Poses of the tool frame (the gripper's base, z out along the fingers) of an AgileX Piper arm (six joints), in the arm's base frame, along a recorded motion.
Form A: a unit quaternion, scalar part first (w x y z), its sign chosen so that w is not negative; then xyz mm.
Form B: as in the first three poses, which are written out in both.
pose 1, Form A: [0.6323 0.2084 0.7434 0.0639 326.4 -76.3 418.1]
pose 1, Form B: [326.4 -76.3 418.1 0.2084 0.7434 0.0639 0.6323]
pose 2, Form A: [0.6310 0.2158 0.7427 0.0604 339.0 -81.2 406.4]
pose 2, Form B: [339.0 -81.2 406.4 0.2158 0.7427 0.0604 0.6310]
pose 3, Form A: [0.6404 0.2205 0.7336 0.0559 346.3 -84.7 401.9]
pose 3, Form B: [346.3 -84.7 401.9 0.2205 0.7336 0.0559 0.6404]
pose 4, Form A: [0.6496 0.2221 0.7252 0.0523 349.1 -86.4 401.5]
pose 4, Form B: [349.1 -86.4 401.5 0.2221 0.7252 0.0523 0.6496]
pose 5, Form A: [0.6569 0.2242 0.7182 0.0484 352.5 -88.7 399.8]
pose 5, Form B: [352.5 -88.7 399.8 0.2242 0.7182 0.0484 0.6569]
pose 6, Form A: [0.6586 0.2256 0.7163 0.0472 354.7 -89.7 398.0]
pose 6, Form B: [354.7 -89.7 398.0 0.2256 0.7163 0.0472 0.6586]
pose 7, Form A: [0.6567 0.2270 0.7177 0.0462 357.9 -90.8 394.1]
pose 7, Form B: [357.9 -90.8 394.1 0.2270 0.7177 0.0462 0.6567]
